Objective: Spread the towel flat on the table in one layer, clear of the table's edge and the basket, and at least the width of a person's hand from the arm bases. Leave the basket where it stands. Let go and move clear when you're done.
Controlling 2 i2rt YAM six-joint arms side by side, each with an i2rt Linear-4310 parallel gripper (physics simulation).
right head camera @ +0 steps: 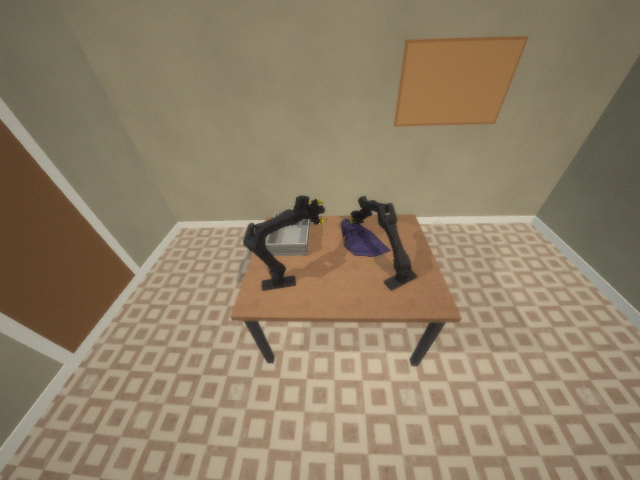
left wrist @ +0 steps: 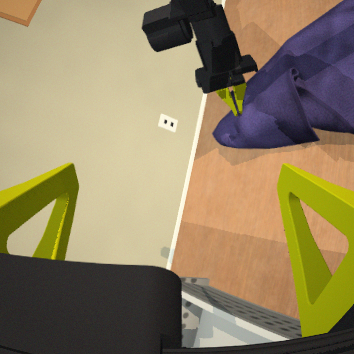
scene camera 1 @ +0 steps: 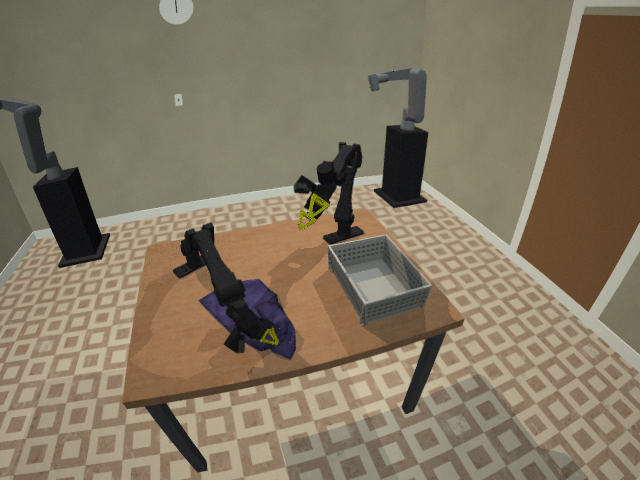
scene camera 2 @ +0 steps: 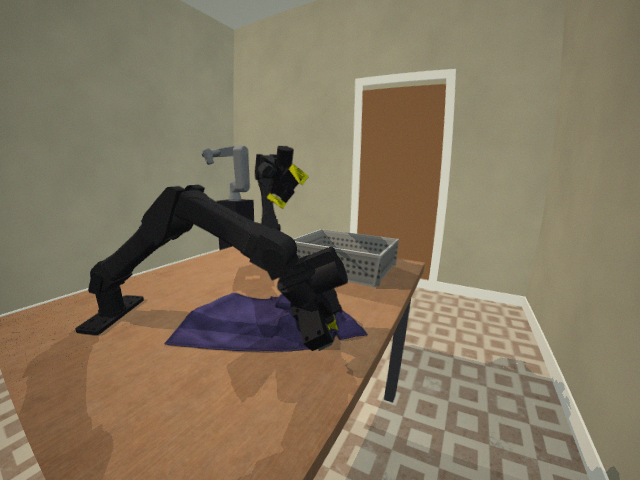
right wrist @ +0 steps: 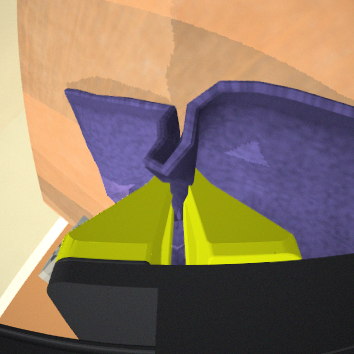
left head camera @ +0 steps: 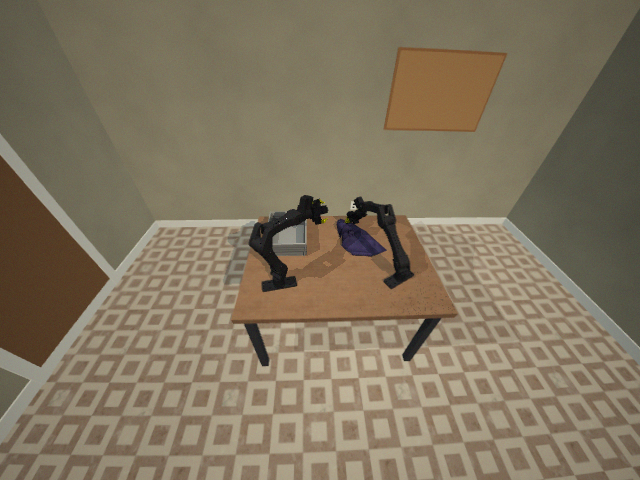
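The purple towel [left head camera: 359,241] [right head camera: 363,242] [scene camera 1: 258,302] [scene camera 2: 232,322] [left wrist: 320,80] [right wrist: 270,150] lies on the table, creased and partly folded over, with a raised bunched part near the far edge in the head views. My right gripper [scene camera 1: 269,338] [left wrist: 238,115] [right wrist: 178,173] is shut on the towel, low over the table; in the right wrist view a pinched fold runs between its fingertips. My left gripper [left head camera: 323,211] [scene camera 1: 308,212] [scene camera 2: 287,187] [left wrist: 177,174] is open and empty, raised above the table near the basket. The right arm hides part of the towel in scene cameras 1 and 2.
The grey basket [left head camera: 289,249] [right head camera: 287,249] [scene camera 1: 395,310] [scene camera 2: 379,263] stands on the table [left head camera: 330,299] [scene camera 1: 320,330], to the left of the towel in the head views. The two arm bases [left head camera: 279,284] [scene camera 1: 343,235] stand on the opposite side from the towel's bunched end.
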